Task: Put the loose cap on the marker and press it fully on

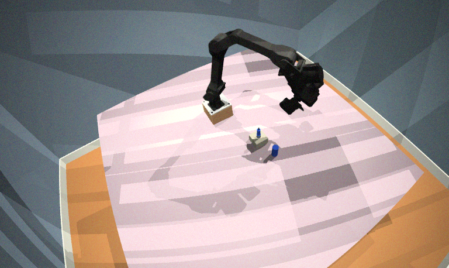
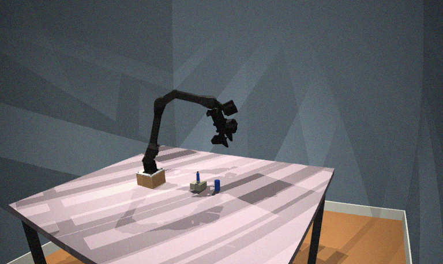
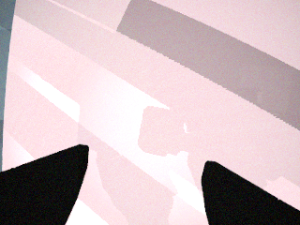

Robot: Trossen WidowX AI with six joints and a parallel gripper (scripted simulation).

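My gripper tip is 10 mm past the blue cap, 160 mm to the left of it and 170 mm above it. Round my gripper tip: block: 110 mm behind, 170 mm to the right, 180 mm below; then blue marker: 110 mm behind, 170 mm to the right, 130 mm below.
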